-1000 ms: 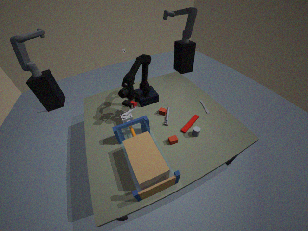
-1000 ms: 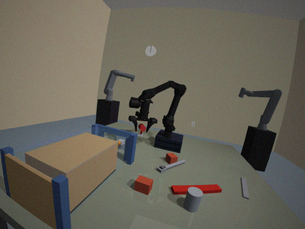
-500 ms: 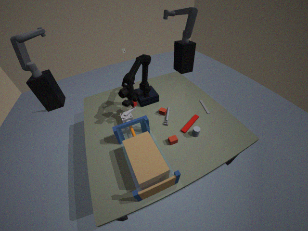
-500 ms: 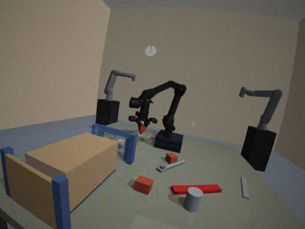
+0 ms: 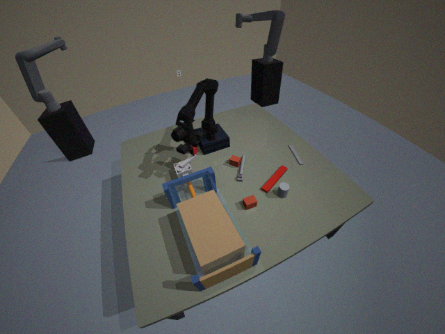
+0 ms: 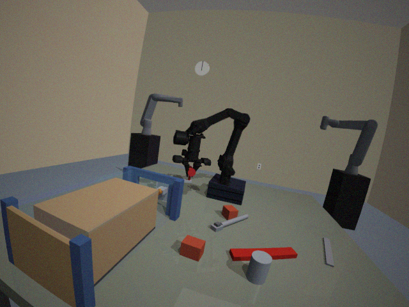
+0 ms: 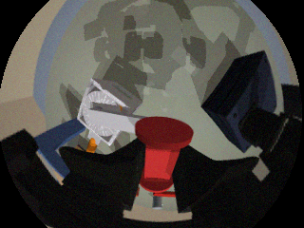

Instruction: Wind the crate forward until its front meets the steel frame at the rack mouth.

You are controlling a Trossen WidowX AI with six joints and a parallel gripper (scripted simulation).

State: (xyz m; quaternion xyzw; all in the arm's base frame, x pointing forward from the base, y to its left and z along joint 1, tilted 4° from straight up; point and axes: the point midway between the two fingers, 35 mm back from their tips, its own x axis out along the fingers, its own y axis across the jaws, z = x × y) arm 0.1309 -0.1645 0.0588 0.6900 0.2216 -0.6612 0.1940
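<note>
Now: gripper tip 3 cm to the left of the winch handle, 2 cm short of it and 1 cm above it. Also, from my gripper tip: hand winch (10 cm to the right, 8 cm below, 4 cm ahead); then red knob (2 cm above); then red bar (39 cm to the left, 31 cm ahead, 11 cm below).
</note>
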